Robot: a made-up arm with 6 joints.
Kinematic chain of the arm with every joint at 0, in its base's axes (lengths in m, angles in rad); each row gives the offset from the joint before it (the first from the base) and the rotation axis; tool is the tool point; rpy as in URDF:
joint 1: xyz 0 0 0.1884 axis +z
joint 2: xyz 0 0 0 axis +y
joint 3: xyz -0.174 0 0.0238 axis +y
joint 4: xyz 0.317 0 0.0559 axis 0.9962 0 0.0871
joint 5: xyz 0 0 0 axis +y
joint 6: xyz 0.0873 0 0.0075 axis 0.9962 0 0.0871
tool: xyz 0 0 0 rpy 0 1.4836 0
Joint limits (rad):
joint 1: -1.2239..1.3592
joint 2: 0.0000..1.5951
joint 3: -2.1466..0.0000
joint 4: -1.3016..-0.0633
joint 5: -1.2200..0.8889
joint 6: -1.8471..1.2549
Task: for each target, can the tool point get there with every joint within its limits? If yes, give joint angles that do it. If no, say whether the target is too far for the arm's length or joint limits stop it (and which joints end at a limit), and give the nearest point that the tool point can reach.
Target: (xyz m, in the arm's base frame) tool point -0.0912 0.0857 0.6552
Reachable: yes | joints -0.4571 0.2974 -1.5051 -0.7319 -0.6775 -0.5273
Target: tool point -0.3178 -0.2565 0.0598
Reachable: no: joint limits stop it (at a limit: joint 1, joint 3, joint 4, joint 5) | nearest point -0.0103 -0.1646 0.0423 | short by 0.321 m
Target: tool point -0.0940 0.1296 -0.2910
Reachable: no: joint limits stop it (at a limit: joint 1, joint 2, joint 3, joint 4) | nearest point -0.0085 0.0929 -0.0386 | short by 0.269 m
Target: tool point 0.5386 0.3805 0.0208
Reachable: no: too far | nearest point 0.3172 0.2241 0.1672 | short by 0.308 m
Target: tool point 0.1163 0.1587 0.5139
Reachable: yes | joints 0.6919 0.6107 -0.8829 -0.7405 -0.9488 -1.3340
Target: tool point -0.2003 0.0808 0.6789
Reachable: yes | joints -0.4217 0.3861 -1.9791 -0.7492 0.1374 -0.6012
